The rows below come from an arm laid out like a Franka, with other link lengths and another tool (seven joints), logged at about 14 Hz.
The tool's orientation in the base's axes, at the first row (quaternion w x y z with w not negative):
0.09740, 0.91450, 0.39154, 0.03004
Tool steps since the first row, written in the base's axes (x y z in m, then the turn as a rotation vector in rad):
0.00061, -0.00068, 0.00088, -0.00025, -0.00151, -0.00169
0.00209, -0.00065, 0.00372, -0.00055, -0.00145, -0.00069
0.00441, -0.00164, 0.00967, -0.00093, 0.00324, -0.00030
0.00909, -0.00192, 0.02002, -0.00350, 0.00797, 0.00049
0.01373, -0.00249, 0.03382, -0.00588, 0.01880, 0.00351
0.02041, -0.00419, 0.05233, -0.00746, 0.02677, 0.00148
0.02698, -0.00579, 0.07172, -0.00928, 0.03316, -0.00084
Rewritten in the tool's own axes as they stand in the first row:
-0.00009, 0.00107, -0.00068, -0.00123, 0.00050, 0.00186
0.00090, 0.00267, -0.00327, -0.00141, 0.00045, 0.00083
0.00166, 0.00619, -0.00864, 0.00170, -0.00291, -0.00033
0.00447, 0.01179, -0.01811, 0.00332, -0.00776, -0.00217
0.00698, 0.01825, -0.03093, 0.00943, -0.01615, -0.00712
0.00997, 0.02788, -0.04792, 0.01414, -0.02305, -0.00657
0.01295, 0.03753, -0.06579, 0.01754, -0.02912, -0.00552

